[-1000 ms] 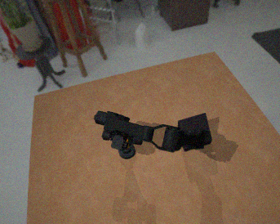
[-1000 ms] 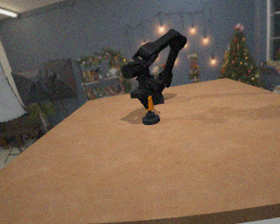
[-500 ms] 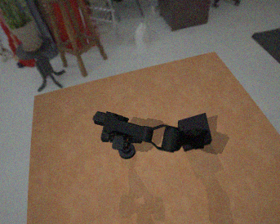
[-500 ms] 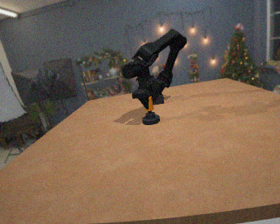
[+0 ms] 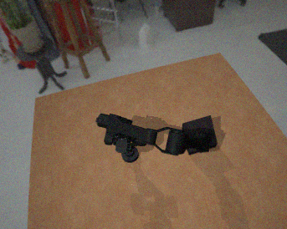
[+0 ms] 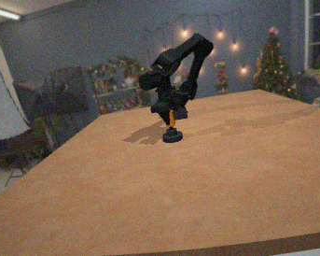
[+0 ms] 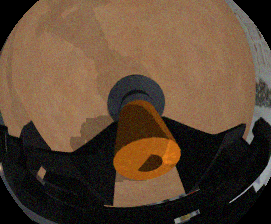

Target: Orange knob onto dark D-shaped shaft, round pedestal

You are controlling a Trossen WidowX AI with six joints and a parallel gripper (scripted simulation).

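The orange knob is 20 mm above my gripper tip. The rest, counted from my gripper tip: round pedestal (40 mm below).
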